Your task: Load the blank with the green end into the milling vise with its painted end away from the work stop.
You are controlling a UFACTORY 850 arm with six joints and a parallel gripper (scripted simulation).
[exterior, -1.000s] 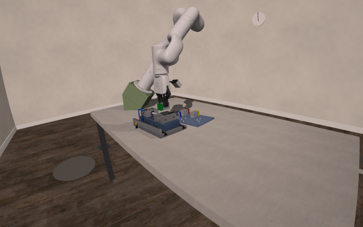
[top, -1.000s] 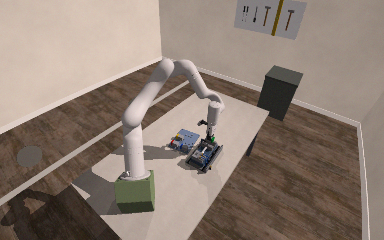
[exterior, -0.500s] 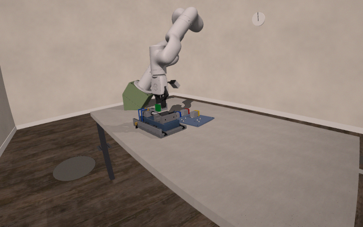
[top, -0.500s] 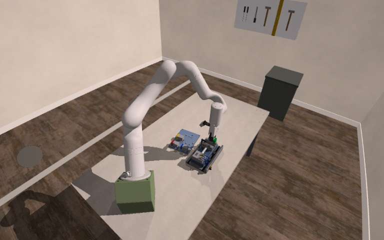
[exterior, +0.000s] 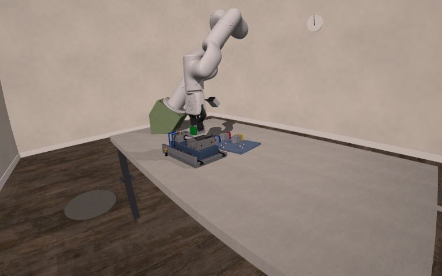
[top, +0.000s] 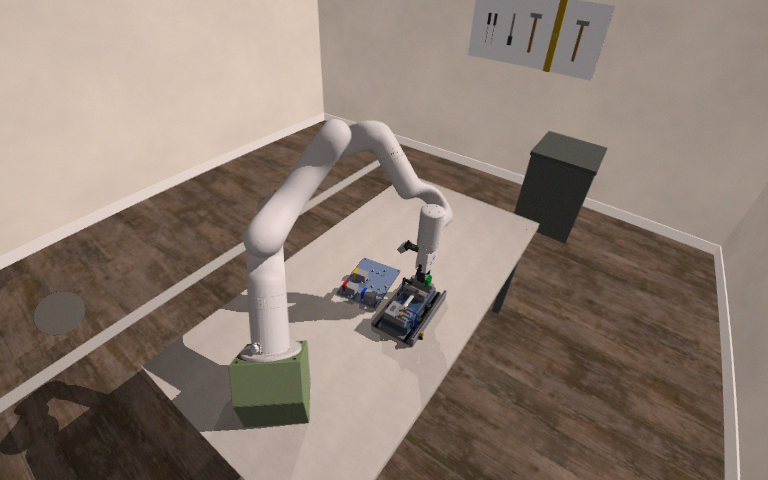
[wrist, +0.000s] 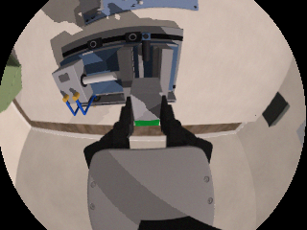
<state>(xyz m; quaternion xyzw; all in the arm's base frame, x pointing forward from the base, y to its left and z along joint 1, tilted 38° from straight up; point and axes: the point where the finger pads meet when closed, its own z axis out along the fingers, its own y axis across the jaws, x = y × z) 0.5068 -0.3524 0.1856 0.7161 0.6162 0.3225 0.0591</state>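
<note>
Right now my hand is 2 cm above the green-ended blank. From my hand the other things lie so: jaw block: 9 cm below, 3 cm ahead, 1 cm to the left; pale rod: 9 cm below, 8 cm behind, 2 cm to the left; blue-ended blank: 19 cm to the left, 14 cm below, 10 cm behind.
</note>
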